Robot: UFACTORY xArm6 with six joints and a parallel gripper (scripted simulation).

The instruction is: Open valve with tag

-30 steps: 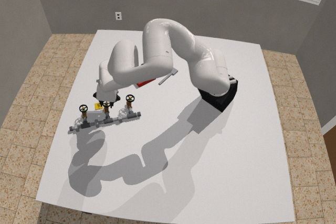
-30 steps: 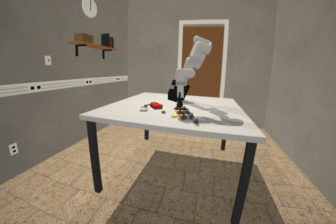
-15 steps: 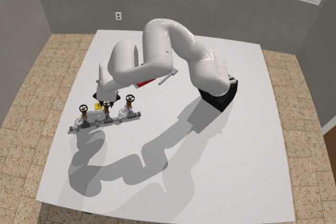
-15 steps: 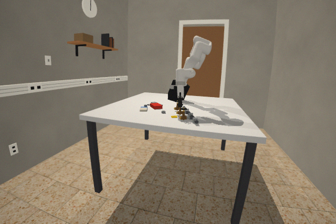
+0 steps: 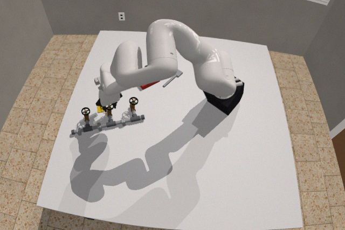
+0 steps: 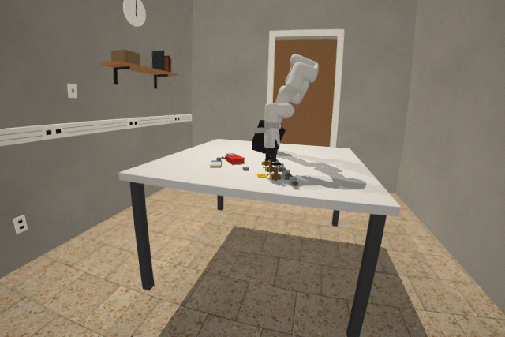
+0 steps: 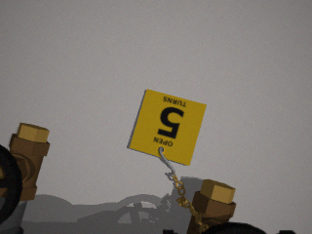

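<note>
My gripper is now 6 cm short of the yellow tag, 3 cm to the left of it and 8 cm above it. The rest, counted from my hand: red box 20 cm behind, 23 cm to the right, 7 cm below; then grey nut 3 cm behind, 14 cm to the right, 8 cm below; then blue block 8 cm behind, 32 cm to the right, 8 cm below.
</note>
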